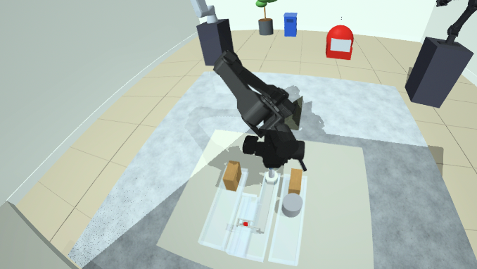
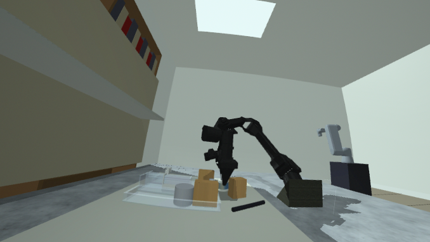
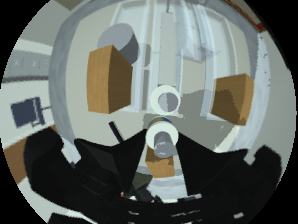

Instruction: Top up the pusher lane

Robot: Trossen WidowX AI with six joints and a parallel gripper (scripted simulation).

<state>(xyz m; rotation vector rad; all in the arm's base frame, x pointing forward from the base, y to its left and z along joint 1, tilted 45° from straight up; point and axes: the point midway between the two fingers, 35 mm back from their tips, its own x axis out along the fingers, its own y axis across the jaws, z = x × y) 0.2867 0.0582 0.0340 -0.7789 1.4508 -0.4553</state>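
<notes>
The black rod lies 90 mm behind my gripper tip, 70 mm to the left of it and 40 mm below it. Also, from my gripper tip: red dot (230 mm ahead, 20 mm above); then clear pusher lane (200 mm ahead, 10 mm to the left, 30 mm below).
</notes>
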